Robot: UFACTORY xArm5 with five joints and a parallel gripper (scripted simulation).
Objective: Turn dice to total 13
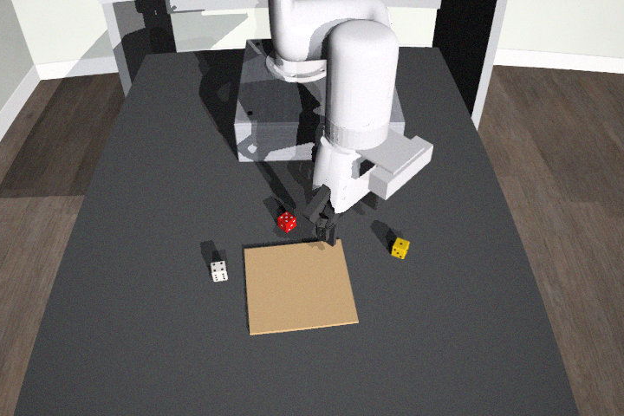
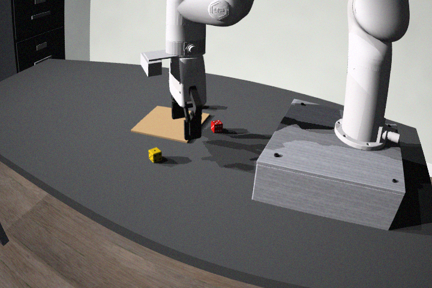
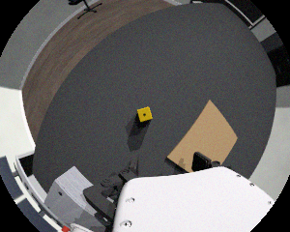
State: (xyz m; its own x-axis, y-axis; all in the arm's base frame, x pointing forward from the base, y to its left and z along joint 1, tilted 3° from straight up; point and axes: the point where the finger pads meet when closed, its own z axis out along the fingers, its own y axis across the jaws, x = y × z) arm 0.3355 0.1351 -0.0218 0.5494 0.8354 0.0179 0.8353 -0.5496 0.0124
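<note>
Right now the yellow die is 1 cm ahead of my hand, 8 cm to the left of it and 4 cm below it. The rest, counted from my hand: red die (1 cm behind, 9 cm to the right, 4 cm below); tan mat (9 cm ahead, 5 cm to the right, 5 cm below); white die (9 cm ahead, 16 cm to the right, 4 cm below).
</note>
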